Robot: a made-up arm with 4 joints.
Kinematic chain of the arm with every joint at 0, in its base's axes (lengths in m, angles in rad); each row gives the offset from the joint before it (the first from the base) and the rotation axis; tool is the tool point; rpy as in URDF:
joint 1: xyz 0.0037 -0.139 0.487 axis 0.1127 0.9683 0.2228
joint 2: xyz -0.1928 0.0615 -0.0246 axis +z
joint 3: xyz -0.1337 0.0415 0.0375 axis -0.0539 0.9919 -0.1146
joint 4: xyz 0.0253 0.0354 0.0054 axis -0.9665 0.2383 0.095
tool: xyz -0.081 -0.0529 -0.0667 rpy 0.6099 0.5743 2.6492
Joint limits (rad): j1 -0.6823..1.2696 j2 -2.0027..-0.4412 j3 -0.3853..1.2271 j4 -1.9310..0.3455
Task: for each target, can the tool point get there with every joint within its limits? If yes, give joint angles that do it. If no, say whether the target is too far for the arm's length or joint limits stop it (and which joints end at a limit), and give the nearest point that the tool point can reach.
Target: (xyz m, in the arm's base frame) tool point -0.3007 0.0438 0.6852
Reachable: yes | joints 0.7245 -0.6066 0.4136 -0.5643
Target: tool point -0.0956 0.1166 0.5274
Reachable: yes | joints 0.6009 -1.3492 0.5926 -1.6376
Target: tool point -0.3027 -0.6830 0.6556
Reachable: no: too far | nearest point -0.2261 -0.0924 0.7820 | short by 0.609 m
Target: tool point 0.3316 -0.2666 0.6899
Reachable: no: joint limits stop it (at a limit: joint 1, joint 2, joint 3, joint 4) | nearest point 0.0583 -0.0324 0.4903 | short by 0.412 m
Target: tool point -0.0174 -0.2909 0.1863
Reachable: no: joint limits stop it (at a limit: joint 2, joint 3) | nearest point 0.0178 -0.0050 0.3988 | short by 0.358 m
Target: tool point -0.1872 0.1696 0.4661
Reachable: yes | joints 0.0152 -0.9057 0.8314 -1.4384
